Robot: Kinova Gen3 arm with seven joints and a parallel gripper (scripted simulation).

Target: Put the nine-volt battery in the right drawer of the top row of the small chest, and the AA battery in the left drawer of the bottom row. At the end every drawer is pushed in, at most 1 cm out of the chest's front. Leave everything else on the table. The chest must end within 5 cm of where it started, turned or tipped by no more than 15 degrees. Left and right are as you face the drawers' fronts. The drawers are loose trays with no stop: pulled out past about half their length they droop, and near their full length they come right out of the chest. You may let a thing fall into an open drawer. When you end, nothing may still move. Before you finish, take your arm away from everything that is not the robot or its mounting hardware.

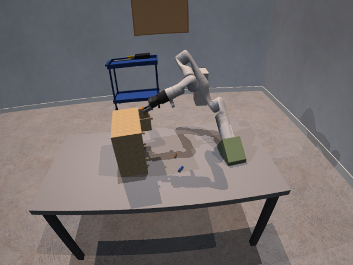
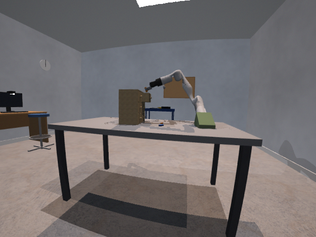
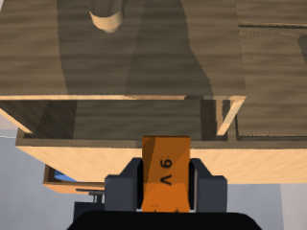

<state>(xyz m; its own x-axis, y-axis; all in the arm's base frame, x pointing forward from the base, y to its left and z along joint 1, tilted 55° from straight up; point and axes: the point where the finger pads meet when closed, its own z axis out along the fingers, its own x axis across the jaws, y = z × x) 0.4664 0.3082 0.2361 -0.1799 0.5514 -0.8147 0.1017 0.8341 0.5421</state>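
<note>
My hand is 10 mm below the orange nine-volt battery and 10 mm short of it. Round my hand: blue cylindrical battery (330 mm below, 210 mm behind, 190 mm to the left); orange AA battery (330 mm below, 180 mm behind, 50 mm to the left).
</note>
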